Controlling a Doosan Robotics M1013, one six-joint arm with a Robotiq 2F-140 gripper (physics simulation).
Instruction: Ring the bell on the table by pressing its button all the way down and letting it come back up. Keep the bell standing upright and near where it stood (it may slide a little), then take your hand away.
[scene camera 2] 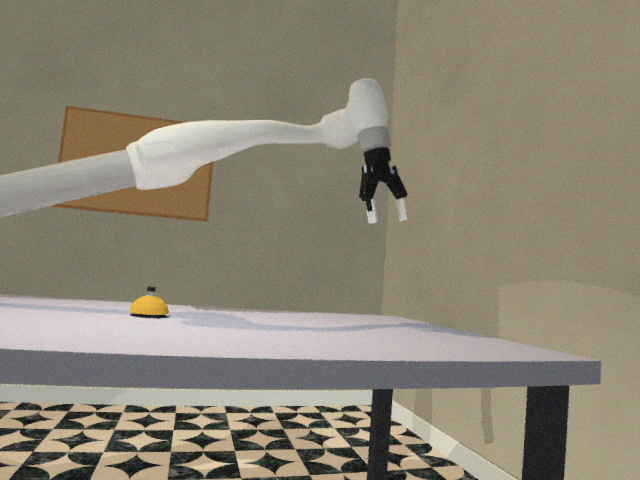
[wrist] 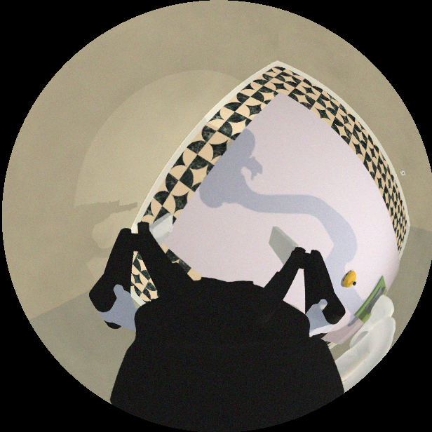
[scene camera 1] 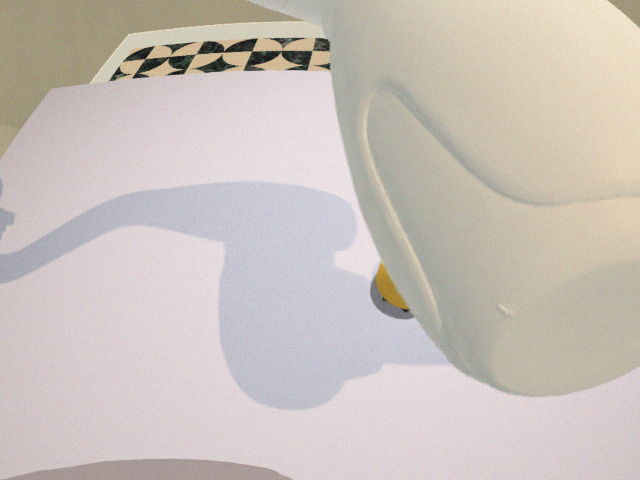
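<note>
The yellow domed bell stands upright on the pale table. Its dark button on top is up in the scene camera 2 view. In the scene camera 1 view the arm hides most of the bell and its button. My gripper is open and empty, with its fingers pointing down. It is high above the table and well to the right of the bell in the scene camera 2 view. In the wrist view the bell is at the lower right, beyond the right finger. The gripper does not show in the scene camera 1 view.
The white arm reaches high over the table. A green object lies near the bell and the arm's base in the wrist view. A brown board hangs on the wall behind. Walls stand beyond the table's edges.
</note>
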